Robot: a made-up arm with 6 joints. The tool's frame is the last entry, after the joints. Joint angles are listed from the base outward. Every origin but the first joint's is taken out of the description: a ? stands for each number. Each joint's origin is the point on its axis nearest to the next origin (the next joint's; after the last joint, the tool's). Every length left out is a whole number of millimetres.
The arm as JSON. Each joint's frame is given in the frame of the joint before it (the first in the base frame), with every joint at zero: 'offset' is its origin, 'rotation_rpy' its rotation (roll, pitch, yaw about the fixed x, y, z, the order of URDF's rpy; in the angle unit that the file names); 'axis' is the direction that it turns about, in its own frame. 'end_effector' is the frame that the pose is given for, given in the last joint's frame.
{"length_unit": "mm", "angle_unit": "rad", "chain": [
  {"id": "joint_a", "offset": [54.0, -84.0, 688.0], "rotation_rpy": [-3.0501, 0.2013, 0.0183], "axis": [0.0, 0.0, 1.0]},
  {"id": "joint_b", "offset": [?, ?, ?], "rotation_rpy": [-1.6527, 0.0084, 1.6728], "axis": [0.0, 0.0, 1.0]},
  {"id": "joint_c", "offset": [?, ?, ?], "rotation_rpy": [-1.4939, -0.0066, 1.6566], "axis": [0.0, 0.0, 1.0]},
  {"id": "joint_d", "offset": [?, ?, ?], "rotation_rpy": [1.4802, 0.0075, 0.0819], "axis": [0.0, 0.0, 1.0]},
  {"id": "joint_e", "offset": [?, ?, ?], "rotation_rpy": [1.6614, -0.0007, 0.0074], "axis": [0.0, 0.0, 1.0]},
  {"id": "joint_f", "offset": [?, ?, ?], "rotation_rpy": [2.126, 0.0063, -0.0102], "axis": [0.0, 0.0, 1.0]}
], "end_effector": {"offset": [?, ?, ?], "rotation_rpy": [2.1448, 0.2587, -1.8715]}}
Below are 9 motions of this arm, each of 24 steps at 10 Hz.
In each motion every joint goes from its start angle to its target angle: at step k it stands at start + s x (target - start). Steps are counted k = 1, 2, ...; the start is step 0. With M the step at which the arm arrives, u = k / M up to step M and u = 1 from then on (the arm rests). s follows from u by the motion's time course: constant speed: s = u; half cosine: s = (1 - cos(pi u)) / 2; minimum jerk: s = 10 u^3 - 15 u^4 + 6 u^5.
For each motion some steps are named. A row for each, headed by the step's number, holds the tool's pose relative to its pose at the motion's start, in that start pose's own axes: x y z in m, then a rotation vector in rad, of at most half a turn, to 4 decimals.
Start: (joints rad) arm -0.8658 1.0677 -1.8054 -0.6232 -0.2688 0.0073
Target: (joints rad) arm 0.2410 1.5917 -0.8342 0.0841 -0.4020 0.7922
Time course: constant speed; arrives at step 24
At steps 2, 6, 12, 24:
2: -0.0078 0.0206 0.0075 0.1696 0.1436 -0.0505
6: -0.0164 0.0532 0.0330 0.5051 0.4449 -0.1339
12: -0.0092 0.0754 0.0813 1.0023 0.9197 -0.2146
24: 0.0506 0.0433 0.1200 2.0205 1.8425 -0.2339

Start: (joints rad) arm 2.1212 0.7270 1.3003 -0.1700 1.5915 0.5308
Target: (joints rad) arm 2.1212 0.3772 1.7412 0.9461 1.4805 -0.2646
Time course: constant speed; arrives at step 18
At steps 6, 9, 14, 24:
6: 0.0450 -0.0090 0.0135 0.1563 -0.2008 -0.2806
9: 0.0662 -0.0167 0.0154 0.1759 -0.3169 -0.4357
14: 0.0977 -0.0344 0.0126 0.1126 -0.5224 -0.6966
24: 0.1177 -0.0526 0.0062 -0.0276 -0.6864 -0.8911

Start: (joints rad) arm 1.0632 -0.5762 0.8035 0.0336 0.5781 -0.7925
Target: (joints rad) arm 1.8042 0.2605 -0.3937 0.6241 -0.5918 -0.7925
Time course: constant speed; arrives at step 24
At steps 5, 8, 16, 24:
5: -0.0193 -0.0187 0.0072 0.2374 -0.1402 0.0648
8: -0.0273 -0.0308 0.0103 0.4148 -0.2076 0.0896
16: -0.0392 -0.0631 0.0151 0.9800 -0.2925 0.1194
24: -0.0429 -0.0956 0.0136 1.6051 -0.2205 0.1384

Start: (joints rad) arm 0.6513 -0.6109 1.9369 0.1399 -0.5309 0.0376
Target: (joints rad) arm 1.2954 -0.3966 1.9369 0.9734 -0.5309 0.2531
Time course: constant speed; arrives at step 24
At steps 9, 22, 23, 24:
9: 0.0039 0.0156 0.0017 -0.0101 -0.0008 0.0580
22: 0.0084 0.0425 -0.0014 -0.0280 0.0293 0.1313
23: 0.0089 0.0447 -0.0020 -0.0294 0.0326 0.1362
24: 0.0093 0.0469 -0.0026 -0.0307 0.0360 0.1411

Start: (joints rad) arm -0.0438 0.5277 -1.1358 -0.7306 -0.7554 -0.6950
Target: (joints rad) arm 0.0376 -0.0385 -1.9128 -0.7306 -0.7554 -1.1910
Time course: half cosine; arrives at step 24
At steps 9, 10, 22, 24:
9: 0.0247 -0.0398 -0.0060 -0.0837 -0.1673 0.3502
10: 0.0315 -0.0472 -0.0069 -0.0923 -0.1991 0.4248
22: 0.1281 -0.0926 -0.0171 -0.0207 -0.4828 1.2042
24: 0.1314 -0.0929 -0.0175 -0.0145 -0.4900 1.2264

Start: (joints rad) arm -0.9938 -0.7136 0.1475 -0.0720 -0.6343 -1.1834
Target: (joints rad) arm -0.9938 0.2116 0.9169 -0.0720 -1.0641 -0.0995
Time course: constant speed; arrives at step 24
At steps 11, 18, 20, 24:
11: 0.0388 0.0432 0.0381 0.3960 0.4190 -0.7552
18: 0.0683 0.0340 0.0699 0.7734 0.8684 -1.0617
20: 0.0755 0.0269 0.0774 0.8908 1.0204 -1.1144
24: 0.0871 0.0091 0.0884 1.1299 1.3528 -1.1646

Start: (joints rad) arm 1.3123 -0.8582 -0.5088 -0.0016 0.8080 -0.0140
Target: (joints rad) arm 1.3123 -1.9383 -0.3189 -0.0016 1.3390 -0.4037
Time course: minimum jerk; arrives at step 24
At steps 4, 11, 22, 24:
4: -0.0005 -0.0014 0.0013 -0.0037 0.0115 0.0407
11: 0.0012 -0.0177 0.0148 0.0148 0.1373 0.4926
22: 0.0251 -0.0371 0.0256 0.2473 0.3366 1.1449
24: 0.0254 -0.0372 0.0256 0.2505 0.3385 1.1503

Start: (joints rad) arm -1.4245 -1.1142 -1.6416 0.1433 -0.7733 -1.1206
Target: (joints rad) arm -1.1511 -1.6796 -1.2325 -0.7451 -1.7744 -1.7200
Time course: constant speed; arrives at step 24
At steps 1, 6, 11, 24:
1: -0.0009 -0.0001 0.0029 -0.0125 0.0143 -0.0333
6: -0.0029 0.0001 0.0184 -0.1083 0.0830 -0.1786
11: -0.0004 0.0004 0.0349 -0.2561 0.1438 -0.2782
24: 0.0253 -0.0027 0.0726 -0.8095 0.2335 -0.2395

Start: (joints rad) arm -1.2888 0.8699 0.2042 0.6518 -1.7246 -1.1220
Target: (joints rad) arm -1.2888 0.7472 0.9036 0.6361 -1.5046 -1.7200
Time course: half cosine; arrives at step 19
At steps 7, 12, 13, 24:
7: -0.0086 0.0124 -0.0270 0.0567 -0.2871 0.0057
12: -0.0078 0.0303 -0.0664 0.0838 -0.6836 0.0243
13: -0.0060 0.0335 -0.0736 0.0825 -0.7559 0.0290
24: 0.0028 0.0432 -0.0955 0.0665 -0.9815 0.0467

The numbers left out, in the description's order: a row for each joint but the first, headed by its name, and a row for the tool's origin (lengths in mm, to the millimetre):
joint_b: -25.0 12.0 0.0
joint_c: 96.0 -46.0 0.0
joint_d: 0.0 82.0 0.0
joint_e: 36.0 103.0 0.0
joint_f: 17.0 6.0 0.0
tool: -22.0 44.0 0.0

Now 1 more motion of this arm.
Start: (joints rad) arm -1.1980 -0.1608 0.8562 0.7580 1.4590 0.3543
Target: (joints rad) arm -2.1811 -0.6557 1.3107 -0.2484 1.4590 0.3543
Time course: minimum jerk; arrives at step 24
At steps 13, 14, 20, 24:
13: -0.0055 0.0369 -0.0383 -0.3952 0.4160 -0.1677
14: -0.0032 0.0404 -0.0421 -0.4136 0.4824 -0.2072
20: 0.0143 0.0513 -0.0530 -0.3906 0.7524 -0.3933
24: 0.0171 0.0521 -0.0537 -0.3777 0.7811 -0.4159

